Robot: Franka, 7 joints.
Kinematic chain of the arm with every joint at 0, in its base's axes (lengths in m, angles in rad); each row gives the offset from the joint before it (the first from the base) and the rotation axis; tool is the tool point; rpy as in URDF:
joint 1: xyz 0 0 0.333 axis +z
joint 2: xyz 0 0 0 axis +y
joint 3: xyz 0 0 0.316 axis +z
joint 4: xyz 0.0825 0 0 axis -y
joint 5: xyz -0.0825 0 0.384 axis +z
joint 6: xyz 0 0 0 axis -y
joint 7: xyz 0.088 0 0 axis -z
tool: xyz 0 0 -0.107 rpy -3.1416 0 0
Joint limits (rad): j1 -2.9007..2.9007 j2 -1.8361..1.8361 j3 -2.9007..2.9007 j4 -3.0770..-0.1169 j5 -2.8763..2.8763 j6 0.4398..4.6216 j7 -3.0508..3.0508
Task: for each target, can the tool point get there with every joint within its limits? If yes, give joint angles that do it. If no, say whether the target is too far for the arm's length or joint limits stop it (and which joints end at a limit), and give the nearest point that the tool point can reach.
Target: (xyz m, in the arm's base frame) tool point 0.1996 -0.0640 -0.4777
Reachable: no: joint limits stop it (at a limit: joint 2) | nearest point 0.2126 -0.0682 -0.3574 | short by 0.121 m
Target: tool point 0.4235 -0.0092 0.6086
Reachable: yes | joints -1.5212 -0.6253 0.9311 -2.3115 -0.8871 4.3060 -2.5549
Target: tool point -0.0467 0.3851 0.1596
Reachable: yes | joints -2.2828 -0.5930 -2.1295 -2.6692 -2.0960 1.2080 0.0405
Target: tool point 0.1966 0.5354 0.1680
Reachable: yes | joints -0.7258 -1.3492 1.8696 -1.9352 0.7034 1.9748 0.4683
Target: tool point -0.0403 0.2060 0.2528
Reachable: yes | joints 2.2498 0.3538 -0.0026 -2.7644 2.3251 4.2872 -1.0549
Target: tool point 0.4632 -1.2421 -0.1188
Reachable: no: too far | nearest point 0.2837 -0.7608 0.0563 | short by 0.543 m
